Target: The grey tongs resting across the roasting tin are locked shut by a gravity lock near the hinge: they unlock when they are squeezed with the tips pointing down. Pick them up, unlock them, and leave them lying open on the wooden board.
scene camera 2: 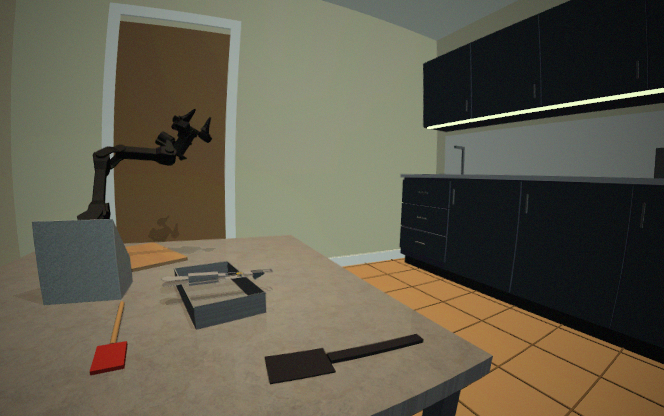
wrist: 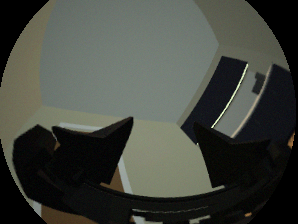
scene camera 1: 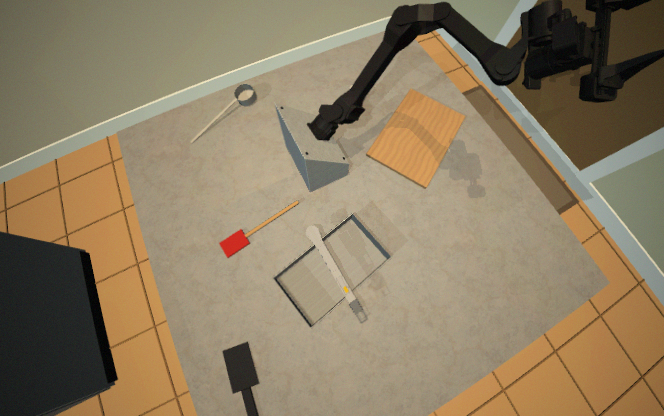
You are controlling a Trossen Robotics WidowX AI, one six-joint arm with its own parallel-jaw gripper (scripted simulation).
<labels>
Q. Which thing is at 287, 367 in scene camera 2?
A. A black spatula.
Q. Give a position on a wooden board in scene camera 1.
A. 415, 139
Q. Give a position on a wooden board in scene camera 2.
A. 145, 256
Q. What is the gripper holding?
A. Nothing.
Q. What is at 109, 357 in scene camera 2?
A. A red spatula.
</labels>
